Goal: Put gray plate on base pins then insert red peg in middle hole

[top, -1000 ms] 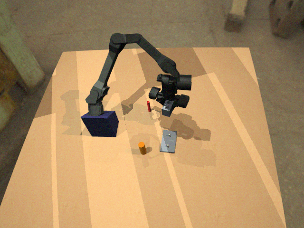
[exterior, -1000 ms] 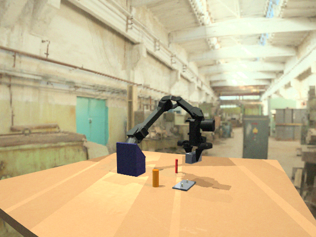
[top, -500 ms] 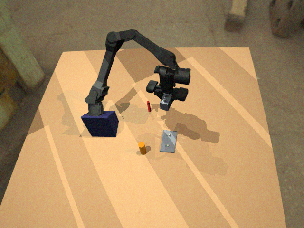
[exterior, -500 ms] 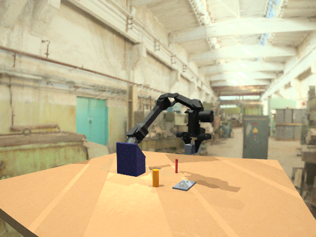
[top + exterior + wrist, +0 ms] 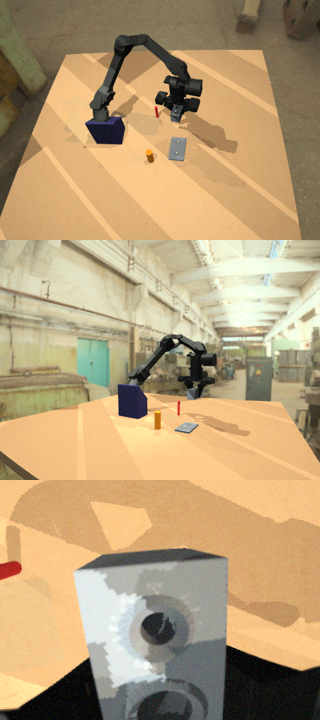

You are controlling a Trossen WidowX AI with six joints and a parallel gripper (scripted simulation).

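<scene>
My gripper tip is 12 cm to the left of the flat gray base, 12 cm above it and 1 cm short of it. Also, from my gripper tip: gray plate: 3 cm above; red peg: 12 cm behind, 9 cm below, 5 cm to the left; orange cylinder: 20 cm to the right, 9 cm below, 9 cm behind.
</scene>
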